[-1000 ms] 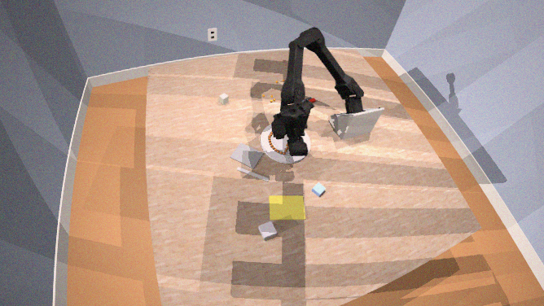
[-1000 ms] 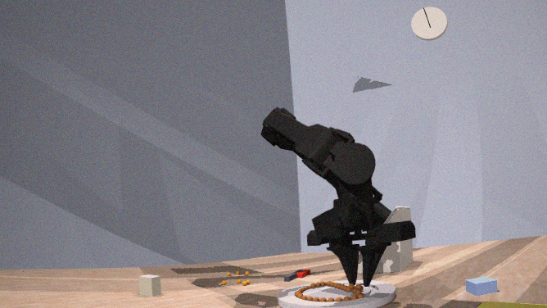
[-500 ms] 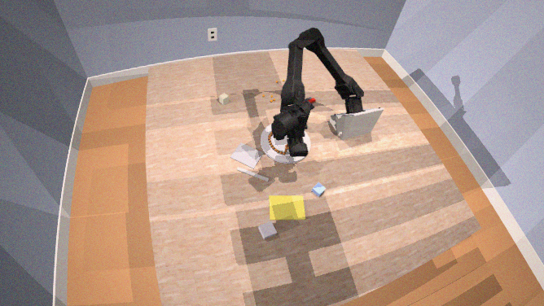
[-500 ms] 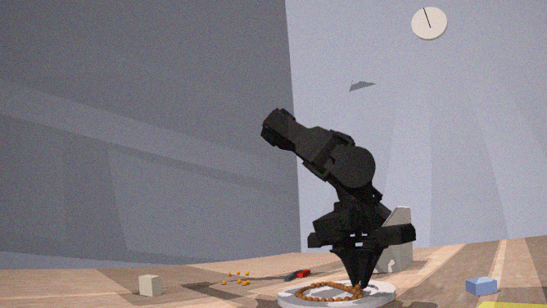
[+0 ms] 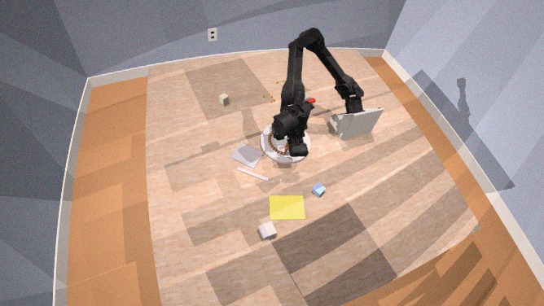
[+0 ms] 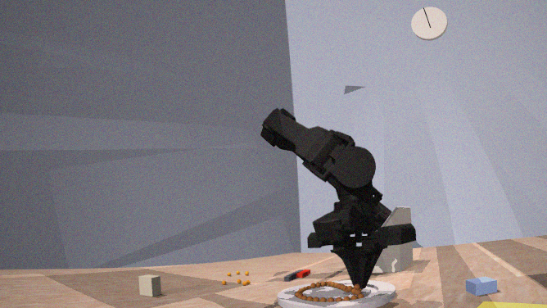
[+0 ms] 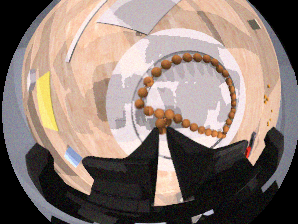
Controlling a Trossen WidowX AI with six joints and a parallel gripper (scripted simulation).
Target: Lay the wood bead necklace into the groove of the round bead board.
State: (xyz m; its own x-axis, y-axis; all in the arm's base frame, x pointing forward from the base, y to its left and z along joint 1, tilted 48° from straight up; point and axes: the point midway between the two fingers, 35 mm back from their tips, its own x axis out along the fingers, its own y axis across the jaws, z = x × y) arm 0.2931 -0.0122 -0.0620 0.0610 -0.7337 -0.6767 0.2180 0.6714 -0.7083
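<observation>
My gripper tip is now 170 mm short of the grey sheet, 20 mm to the left of it and 20 mm above it. From my gripper tip the other things lie so: yellow sheet (100 mm ahead, 220 mm to the left, 20 mm below); blue block (30 mm behind, 190 mm to the left, 10 mm below); stick (170 mm ahead, 70 mm to the left, 20 mm below).
</observation>
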